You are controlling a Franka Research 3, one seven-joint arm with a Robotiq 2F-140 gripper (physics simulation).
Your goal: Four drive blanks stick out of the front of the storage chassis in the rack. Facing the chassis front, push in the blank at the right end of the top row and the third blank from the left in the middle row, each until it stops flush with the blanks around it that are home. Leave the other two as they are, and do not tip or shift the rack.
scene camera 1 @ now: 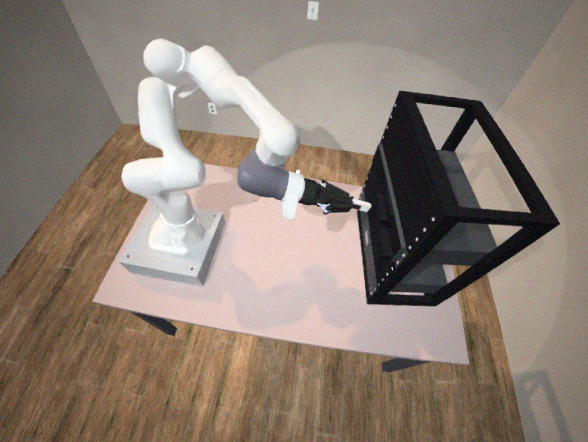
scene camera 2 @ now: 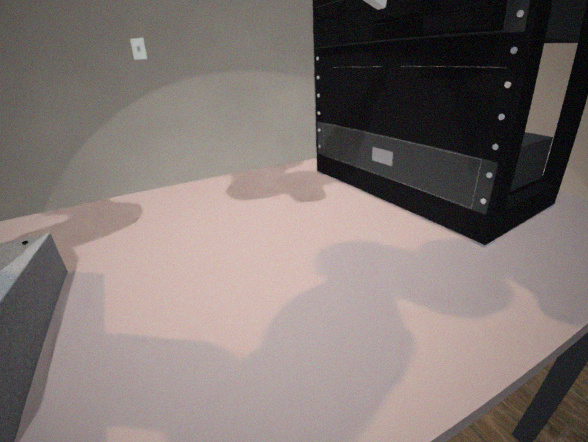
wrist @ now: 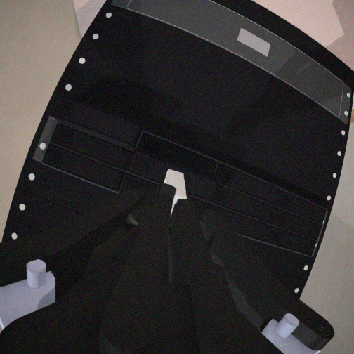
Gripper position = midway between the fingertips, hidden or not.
Observation:
In view: my gripper [scene camera 1: 368,207] and a black rack [scene camera 2: 449,144].
The black rack also shows in scene camera 1 [scene camera 1: 424,213] and in the wrist view [wrist: 246,106].

